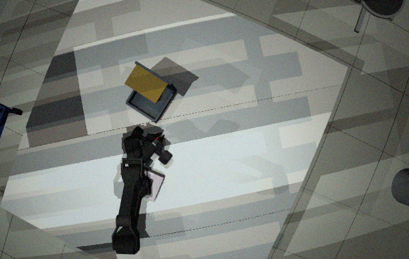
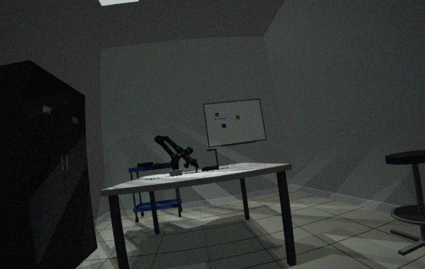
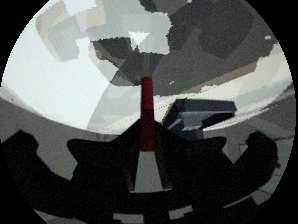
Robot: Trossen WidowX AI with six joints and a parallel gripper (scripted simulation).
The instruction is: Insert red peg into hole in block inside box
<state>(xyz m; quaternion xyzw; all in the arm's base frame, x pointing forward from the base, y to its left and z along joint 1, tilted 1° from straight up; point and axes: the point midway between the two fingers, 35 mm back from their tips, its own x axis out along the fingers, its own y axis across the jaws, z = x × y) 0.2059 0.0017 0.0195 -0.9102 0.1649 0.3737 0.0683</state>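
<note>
Right now my gripper tip is 170 mm short of the yellow roof, 100 mm to the right of it and 160 mm below it. Also, from my gripper tip: red peg 20 mm behind, 10 mm to the left, 10 mm below.
</note>
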